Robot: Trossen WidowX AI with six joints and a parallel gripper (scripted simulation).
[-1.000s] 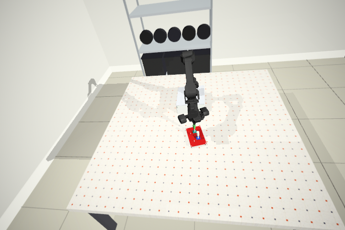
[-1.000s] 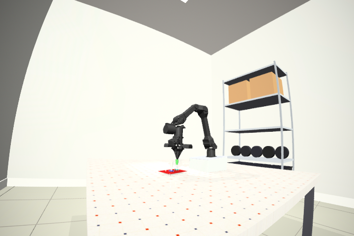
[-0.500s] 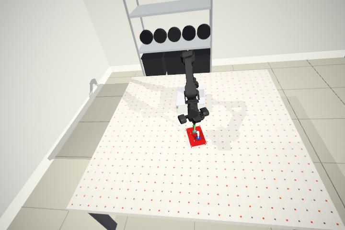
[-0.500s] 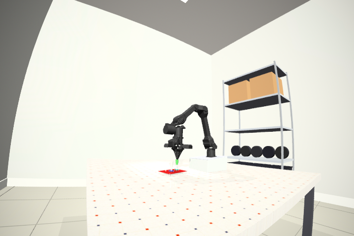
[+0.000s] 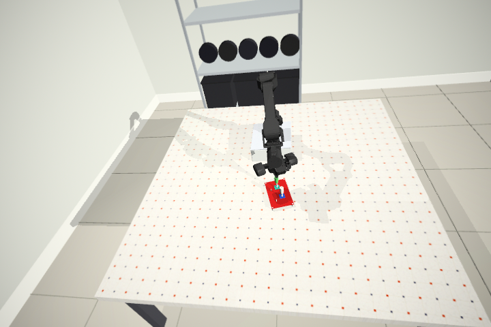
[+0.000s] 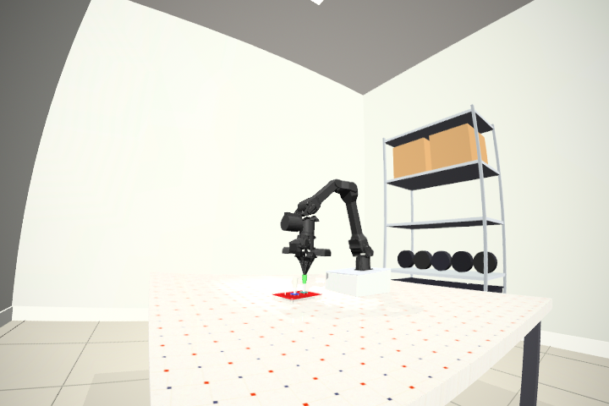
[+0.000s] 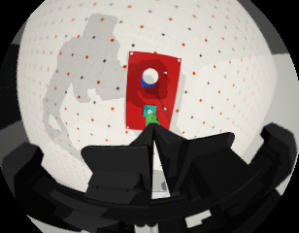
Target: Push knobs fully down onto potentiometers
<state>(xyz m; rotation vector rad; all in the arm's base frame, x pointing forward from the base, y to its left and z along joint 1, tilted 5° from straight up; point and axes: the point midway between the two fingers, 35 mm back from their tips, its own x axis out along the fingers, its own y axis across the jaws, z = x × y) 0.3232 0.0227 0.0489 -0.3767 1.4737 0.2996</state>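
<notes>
The green knob is 10 mm below my gripper tip. Also, from my gripper tip: pale knob (50 mm ahead, 20 mm to the left, 30 mm below).
</notes>
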